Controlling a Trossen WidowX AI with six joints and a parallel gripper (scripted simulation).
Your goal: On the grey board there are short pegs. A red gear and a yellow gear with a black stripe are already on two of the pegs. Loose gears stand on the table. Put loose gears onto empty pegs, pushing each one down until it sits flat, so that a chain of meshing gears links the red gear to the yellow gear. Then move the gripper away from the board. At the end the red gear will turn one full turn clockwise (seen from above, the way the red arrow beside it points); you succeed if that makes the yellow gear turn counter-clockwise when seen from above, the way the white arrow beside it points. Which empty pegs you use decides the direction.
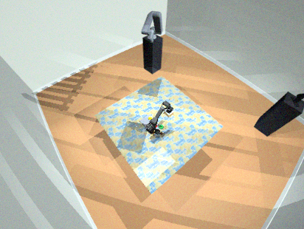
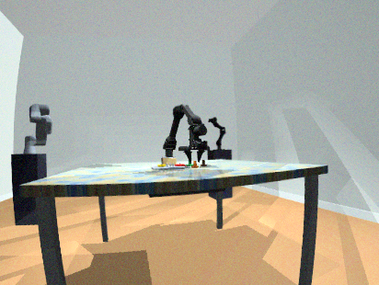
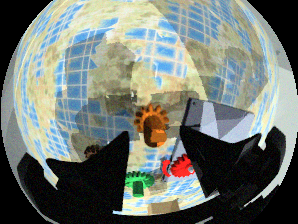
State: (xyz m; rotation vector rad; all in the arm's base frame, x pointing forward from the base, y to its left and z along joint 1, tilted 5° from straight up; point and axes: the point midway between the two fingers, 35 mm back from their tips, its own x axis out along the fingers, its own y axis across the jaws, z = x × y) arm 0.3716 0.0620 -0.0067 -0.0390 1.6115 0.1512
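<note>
Right now the orange gear is 10 mm below my gripper tip. Also, from my gripper tip: green gear: 130 mm behind, 20 mm to the left, 10 mm below; then brown gear: 90 mm to the left, 70 mm behind, 10 mm below; then red gear: 80 mm behind, 70 mm to the right, 10 mm below.
</note>
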